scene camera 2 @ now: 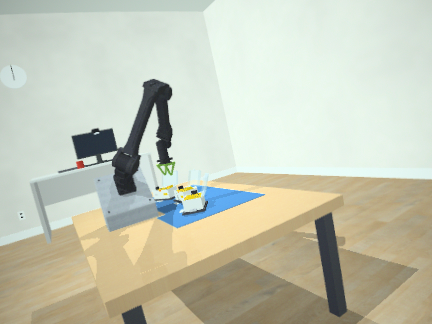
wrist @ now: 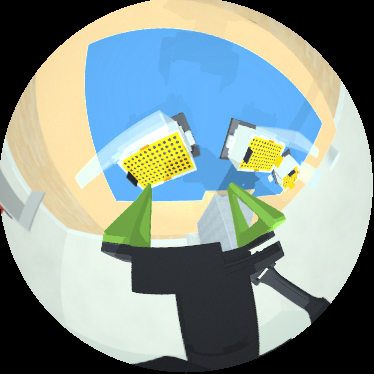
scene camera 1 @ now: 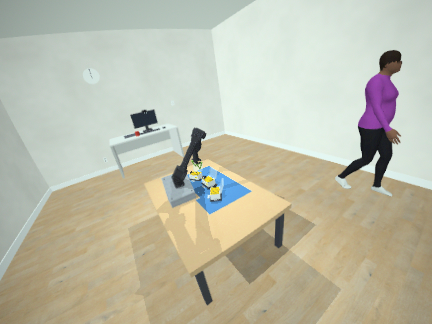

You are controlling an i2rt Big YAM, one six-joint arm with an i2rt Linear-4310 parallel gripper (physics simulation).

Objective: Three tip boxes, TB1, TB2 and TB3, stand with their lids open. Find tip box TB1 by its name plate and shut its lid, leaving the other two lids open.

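Places are measured from the arm's base along level axes (x ahead, y left, z up), in metres.
Pixels of known places: gripper, between the fingertips: (scene camera 2: 168, 175) (wrist: 192, 185) (scene camera 1: 197, 167); arm's base, origin of its link: (scene camera 2: 124, 183) (wrist: 228, 249) (scene camera 1: 178, 180).
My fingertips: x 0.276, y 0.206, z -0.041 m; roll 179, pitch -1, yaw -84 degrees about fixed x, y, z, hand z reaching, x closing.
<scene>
Ahead of a thing's pixels: the offset from my fingertips to its top centre. "*": to the spot under its first point. Level surfaces: height alone.
Three white tip boxes with yellow perforated racks stand with clear lids raised: the far box @[dx -0.030, dy +0.044, dz -0.060 m] (scene camera 1: 195, 175) (scene camera 2: 163, 192) (wrist: 159, 160), the middle box @[dx +0.014, dy -0.176, dz -0.069 m] (scene camera 1: 208, 182) (scene camera 2: 183, 193) (wrist: 262, 153) and the near box @[dx -0.015, dy -0.401, dz -0.060 m] (scene camera 1: 215, 195) (scene camera 2: 193, 203) (wrist: 287, 174). In the wrist view, the far box's lid @[* dx +0.043, dy +0.085, dz +0.008 m] (wrist: 107, 152) leans out to the left and the middle box's lid @[* dx +0.099, dy -0.107, dz +0.008 m] (wrist: 295, 138) to the right. No name plate is readable, so I cannot tell which is TB1. My gripper (scene camera 1: 196, 164) (scene camera 2: 167, 173) (wrist: 192, 185), with green fingers, is open and empty, above and close to the far box.
The boxes stand on a blue mat @[dz -0.135 m] (scene camera 1: 232, 190) (scene camera 2: 235, 195) (wrist: 200, 55) on the wooden table @[dz -0.138 m] (scene camera 1: 240, 220) (scene camera 2: 240, 225). The arm's grey base (scene camera 1: 179, 192) (scene camera 2: 127, 205) (wrist: 215, 220) is beside the mat. A person (scene camera 1: 381, 110) is to the right, away from the table. A white desk (scene camera 1: 145, 137) stands behind.
</scene>
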